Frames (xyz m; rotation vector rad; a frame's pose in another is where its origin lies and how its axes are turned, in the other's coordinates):
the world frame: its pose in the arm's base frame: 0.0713 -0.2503 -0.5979 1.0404 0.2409 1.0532
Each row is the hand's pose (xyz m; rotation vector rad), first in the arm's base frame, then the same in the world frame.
Working: the arm's base frame: its pose in the world frame: 0.3391 0.5426 0.1256 -1.0404 -0.2409 -1.0532

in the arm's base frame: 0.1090 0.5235 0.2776 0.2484 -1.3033 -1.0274
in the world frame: 0.8976 0.7484 0.0319 -1.2516 -2.0699 -0.9966
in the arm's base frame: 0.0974 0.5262 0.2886 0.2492 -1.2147 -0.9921
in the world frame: 0.8969 0.7643 0.0290 -1.2303 -1.9716 -1.0425
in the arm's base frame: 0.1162 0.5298 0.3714 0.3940 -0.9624 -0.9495
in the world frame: 0.9338 0.8194 0.0822 -0.9976 -1.7830 -1.1590
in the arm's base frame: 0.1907 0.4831 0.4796 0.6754 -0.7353 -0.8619
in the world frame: 0.9665 0.8567 0.2125 -0.6385 -1.6363 -1.1509
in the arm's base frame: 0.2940 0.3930 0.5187 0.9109 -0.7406 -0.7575
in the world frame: 0.9589 0.8176 0.3494 -0.4258 -1.6511 -0.9795
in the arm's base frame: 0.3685 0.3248 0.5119 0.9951 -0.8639 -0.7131
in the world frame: 0.9407 0.7613 0.4315 -0.3967 -1.7438 -0.8338
